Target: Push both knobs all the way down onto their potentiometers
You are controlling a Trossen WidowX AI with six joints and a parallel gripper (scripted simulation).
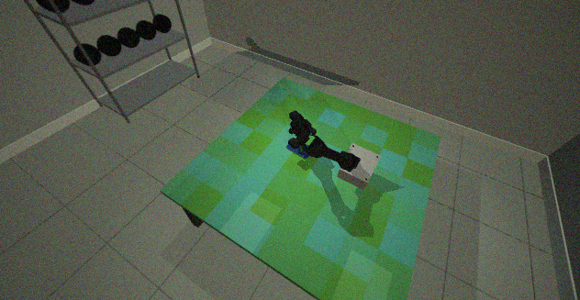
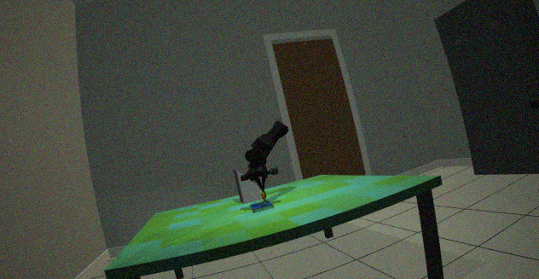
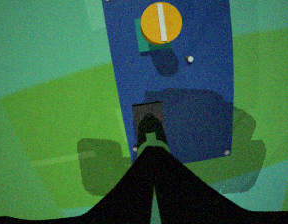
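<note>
Right now my gripper tip is 60 mm short of the orange knob, 20 mm to the left of it and 10 mm above it.
</note>
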